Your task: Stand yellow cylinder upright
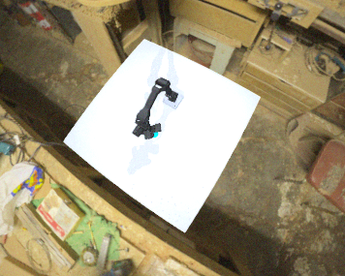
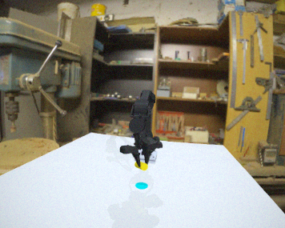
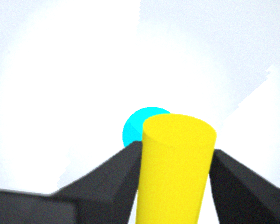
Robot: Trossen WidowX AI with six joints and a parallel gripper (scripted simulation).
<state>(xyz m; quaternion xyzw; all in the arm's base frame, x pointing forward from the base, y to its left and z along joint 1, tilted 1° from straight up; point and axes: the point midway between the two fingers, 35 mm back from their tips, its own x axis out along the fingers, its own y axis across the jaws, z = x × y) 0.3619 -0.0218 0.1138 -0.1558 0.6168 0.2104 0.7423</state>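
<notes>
Right now the cyan circle is 12 cm below my gripper tip and 3 cm behind it. Also, from my gripper tip: yellow tall cylinder 2 cm behind, 1 cm to the right, 1 cm below.
</notes>
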